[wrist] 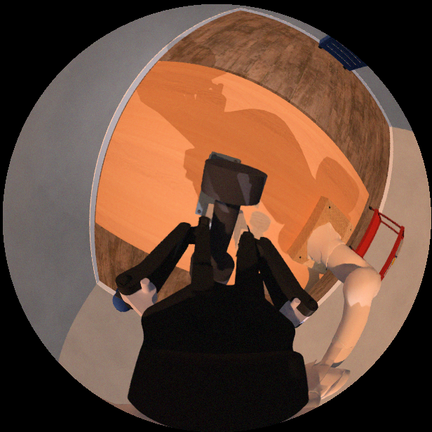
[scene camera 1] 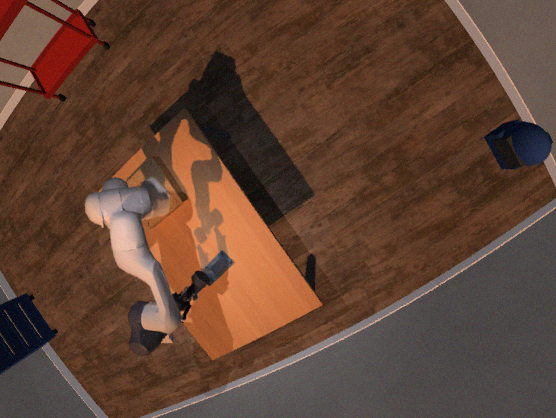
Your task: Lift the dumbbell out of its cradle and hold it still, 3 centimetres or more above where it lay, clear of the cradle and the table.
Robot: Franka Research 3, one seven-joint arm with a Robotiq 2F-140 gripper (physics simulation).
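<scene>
The black dumbbell [scene camera 1: 200, 280] [wrist: 234, 183] is held by its handle, tilted, with its large round head pointing away from my gripper. My gripper [scene camera 1: 191, 291] [wrist: 223, 214] is shut on the handle, one finger on each side. The blue-grey cradle [scene camera 1: 220, 264] [wrist: 201, 203] rests on the orange wooden table [scene camera 1: 270, 295] [wrist: 150, 125]. The dumbbell appears raised above the cradle; its head overlaps part of the cradle in both views. The exact height cannot be read. The other head is partly hidden by the fingers.
The arm's wooden mounting board [scene camera 1: 172, 175] [wrist: 333, 215] is on the table. A red cart [scene camera 1: 65, 55] [wrist: 369, 232], a dark blue slatted object [scene camera 1: 22, 330] [wrist: 342, 52] and a blue rounded object [scene camera 1: 531, 144] [wrist: 121, 302] stand away from the table.
</scene>
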